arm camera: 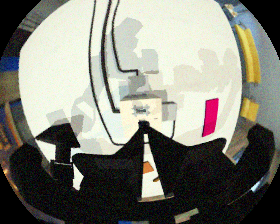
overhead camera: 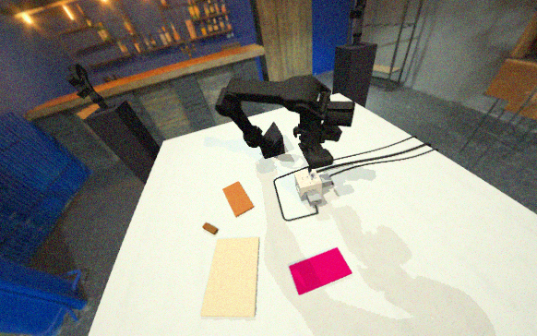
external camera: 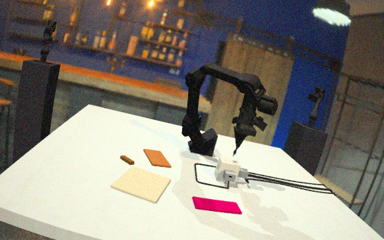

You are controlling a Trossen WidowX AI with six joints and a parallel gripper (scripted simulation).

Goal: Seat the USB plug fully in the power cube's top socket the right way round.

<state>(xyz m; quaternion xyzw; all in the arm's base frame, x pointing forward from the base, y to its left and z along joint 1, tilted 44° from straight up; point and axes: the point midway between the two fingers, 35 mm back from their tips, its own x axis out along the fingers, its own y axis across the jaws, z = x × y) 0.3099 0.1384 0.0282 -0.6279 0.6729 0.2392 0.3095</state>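
Now: the USB plug 2 cm below my gripper tip. From my gripper tip the other things lie so: brown block (2 cm ahead, 39 cm to the right, 13 cm below); then magenta card (26 cm ahead, 10 cm to the right, 13 cm below); then orange card (8 cm behind, 28 cm to the right, 13 cm below).
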